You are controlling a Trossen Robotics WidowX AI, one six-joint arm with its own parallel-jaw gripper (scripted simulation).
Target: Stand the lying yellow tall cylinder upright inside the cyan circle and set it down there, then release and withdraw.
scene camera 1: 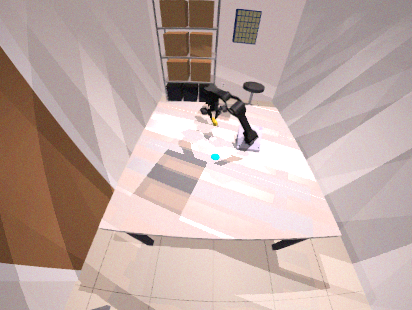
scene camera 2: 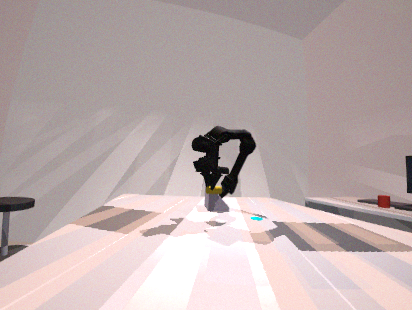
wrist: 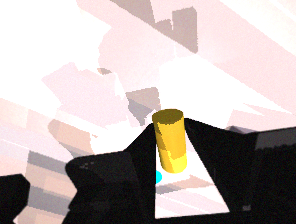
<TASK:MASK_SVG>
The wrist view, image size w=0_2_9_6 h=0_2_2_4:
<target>my gripper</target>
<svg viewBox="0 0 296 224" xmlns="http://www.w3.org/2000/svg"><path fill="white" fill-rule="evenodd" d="M22 173L0 176L0 224L16 224L13 220L28 205L30 183ZM296 126L241 134L191 118L184 118L184 128L188 139L230 212L155 219L157 142L154 124L150 123L122 151L80 156L67 162L65 166L66 173L78 191L73 197L72 202L69 203L67 207L69 211L61 224L296 224Z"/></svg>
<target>yellow tall cylinder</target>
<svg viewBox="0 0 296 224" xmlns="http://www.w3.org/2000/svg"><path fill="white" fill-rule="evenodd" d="M163 109L155 112L151 117L155 128L160 164L166 172L177 174L184 171L187 167L184 113L178 109Z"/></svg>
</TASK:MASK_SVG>
